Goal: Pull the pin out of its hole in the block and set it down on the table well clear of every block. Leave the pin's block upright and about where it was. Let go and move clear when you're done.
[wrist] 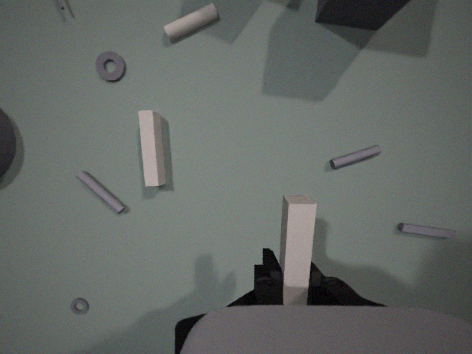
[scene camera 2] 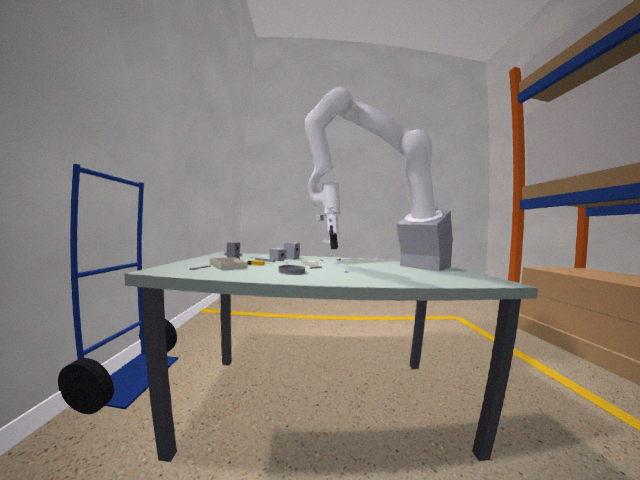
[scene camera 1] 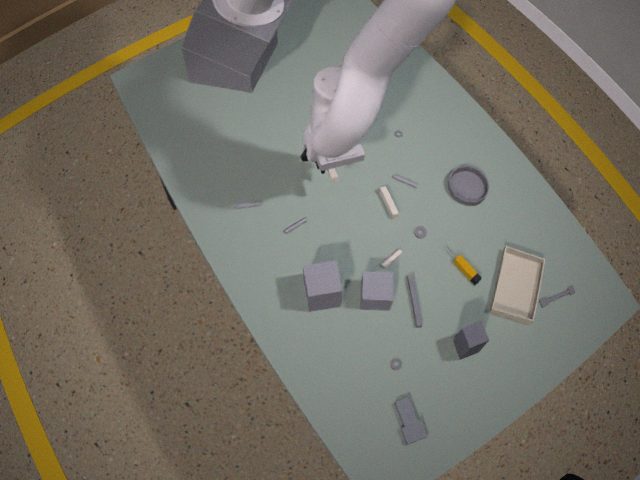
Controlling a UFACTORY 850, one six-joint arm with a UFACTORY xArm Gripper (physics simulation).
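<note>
My gripper is shut on a cream square pin, which sticks out from between the black fingers. The pin is held level above the table, apart from every block. A larger grey block and a lower grey block stand upright side by side. A narrow grey block stands farther off. The wrist view shows part of a dark block. No hole can be made out from above.
Near the pin lie a loose cream bar, a cream cylinder and grey rods. A round dish, a yellow screwdriver and a cream tray are toward the right.
</note>
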